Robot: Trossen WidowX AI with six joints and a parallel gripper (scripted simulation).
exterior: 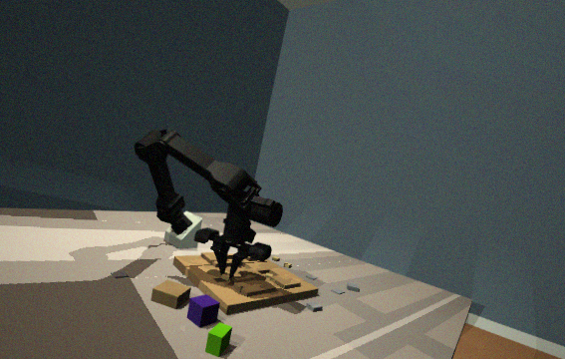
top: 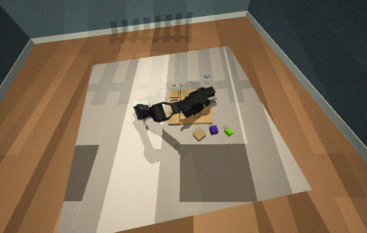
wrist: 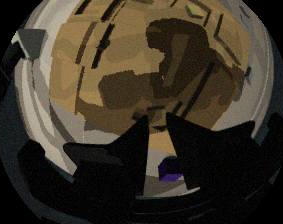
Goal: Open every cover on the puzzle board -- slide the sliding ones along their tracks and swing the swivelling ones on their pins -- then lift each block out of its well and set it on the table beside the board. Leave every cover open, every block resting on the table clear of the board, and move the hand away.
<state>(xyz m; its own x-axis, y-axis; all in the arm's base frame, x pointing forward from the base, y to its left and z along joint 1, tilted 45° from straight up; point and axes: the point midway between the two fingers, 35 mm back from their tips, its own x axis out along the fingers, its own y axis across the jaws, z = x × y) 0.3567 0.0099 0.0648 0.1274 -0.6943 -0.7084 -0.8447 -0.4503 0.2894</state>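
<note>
My gripper tip is 11 cm to the right of the tan puzzle board, 4 cm past it and 2 cm above it. Also, from my gripper tip: purple block 12 cm to the right, 11 cm ahead, 1 cm below; brown block 15 cm to the right, 2 cm below, 1 cm ahead; green block 20 cm ahead, 14 cm to the right, 2 cm below.
</note>
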